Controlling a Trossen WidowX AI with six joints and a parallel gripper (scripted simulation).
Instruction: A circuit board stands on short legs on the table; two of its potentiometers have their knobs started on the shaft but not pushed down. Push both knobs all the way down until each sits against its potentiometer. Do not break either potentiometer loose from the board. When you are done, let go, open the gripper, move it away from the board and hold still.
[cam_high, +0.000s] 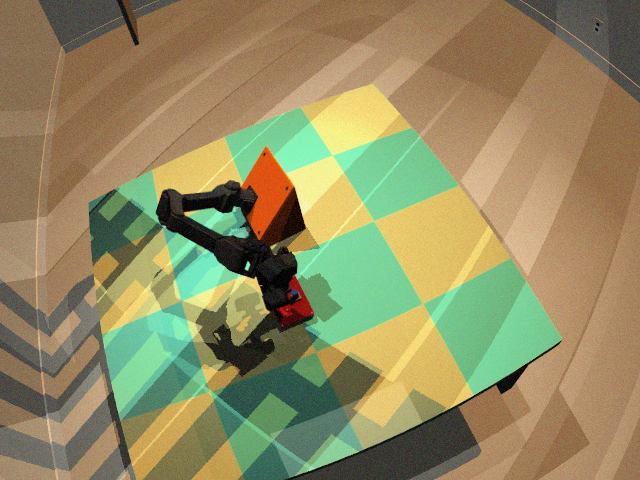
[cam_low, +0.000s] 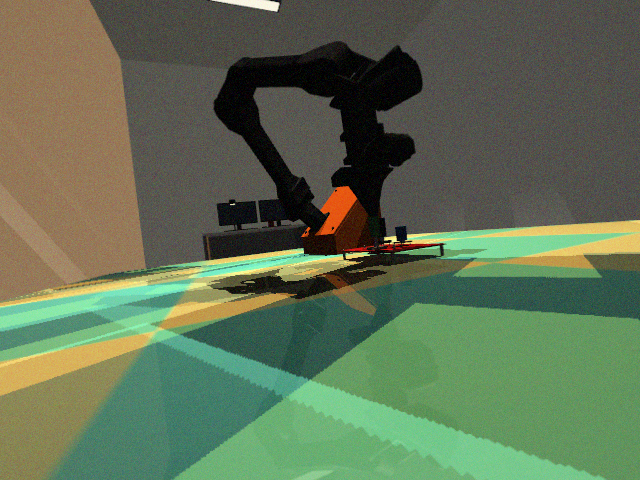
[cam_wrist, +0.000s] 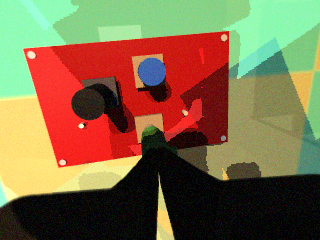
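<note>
Right now the green knob is 2 cm below my gripper tip. Round my gripper tip: black knob (4 cm to the left, 3 cm below, 3 cm behind).
</note>
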